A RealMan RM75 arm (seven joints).
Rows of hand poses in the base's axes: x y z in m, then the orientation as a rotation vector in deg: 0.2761 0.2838 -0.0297 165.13 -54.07 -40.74; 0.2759 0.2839 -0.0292 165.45 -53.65 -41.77; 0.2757 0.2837 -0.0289 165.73 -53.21 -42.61; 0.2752 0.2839 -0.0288 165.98 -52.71 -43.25; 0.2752 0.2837 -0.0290 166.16 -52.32 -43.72; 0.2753 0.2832 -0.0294 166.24 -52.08 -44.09; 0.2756 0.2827 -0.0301 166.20 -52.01 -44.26; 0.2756 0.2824 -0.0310 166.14 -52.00 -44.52; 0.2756 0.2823 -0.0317 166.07 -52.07 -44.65; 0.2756 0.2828 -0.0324 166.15 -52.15 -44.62
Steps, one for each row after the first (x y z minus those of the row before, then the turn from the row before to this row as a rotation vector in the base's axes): -0.0002 0.0001 0.0005 0.64 0.44 0.21; -0.0002 -0.0002 0.0003 0.53 0.36 0.23; -0.0005 0.0002 0.0001 0.42 0.27 0.28; 0.0000 -0.0002 -0.0002 0.30 0.20 0.22; 0.0001 -0.0005 -0.0004 0.19 0.18 0.13; 0.0003 -0.0005 -0.0007 0.03 0.11 0.04; 0.0000 -0.0003 -0.0009 0.05 0.16 -0.01; 0.0000 -0.0001 -0.0007 0.00 0.09 -0.05; 0.0000 0.0005 -0.0007 0.06 -0.06 -0.05
